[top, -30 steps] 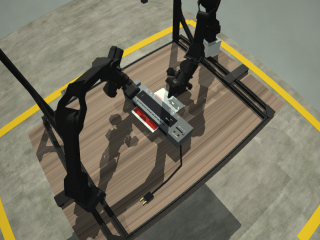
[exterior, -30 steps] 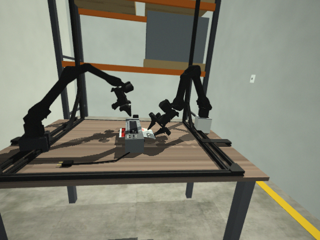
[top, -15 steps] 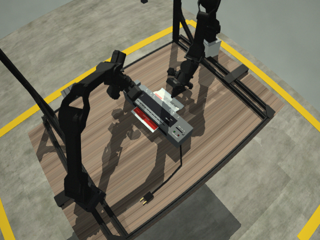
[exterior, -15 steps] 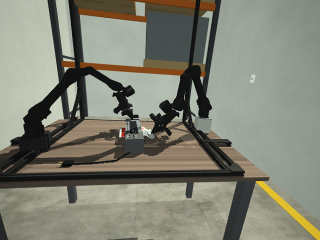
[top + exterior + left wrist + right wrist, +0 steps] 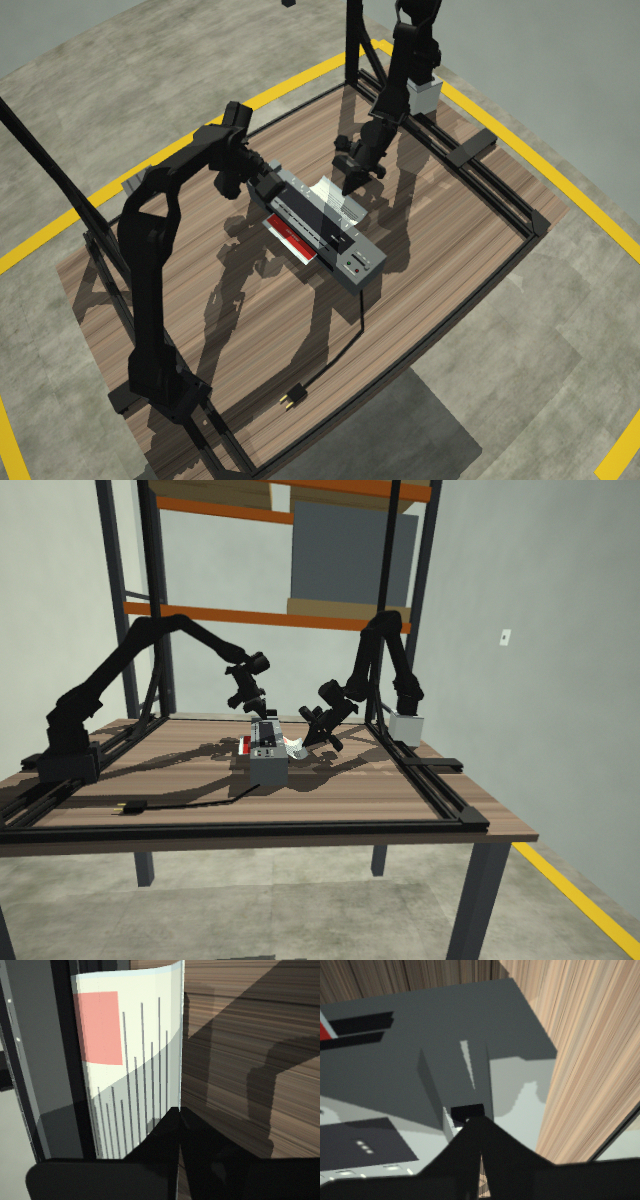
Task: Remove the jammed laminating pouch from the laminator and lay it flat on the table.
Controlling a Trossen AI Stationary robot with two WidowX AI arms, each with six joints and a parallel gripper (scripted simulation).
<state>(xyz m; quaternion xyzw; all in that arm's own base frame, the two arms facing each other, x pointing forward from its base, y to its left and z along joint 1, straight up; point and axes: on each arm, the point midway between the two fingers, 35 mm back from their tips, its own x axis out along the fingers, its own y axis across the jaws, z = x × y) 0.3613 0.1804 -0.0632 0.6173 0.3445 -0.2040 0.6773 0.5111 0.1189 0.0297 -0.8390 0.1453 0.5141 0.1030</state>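
Now: right hand 1 cm short of the black release key, 1 cm to the right of it and 4 cm above it. Round my right hand: plug (35 cm ahead, 36 cm to the right, 10 cm below).
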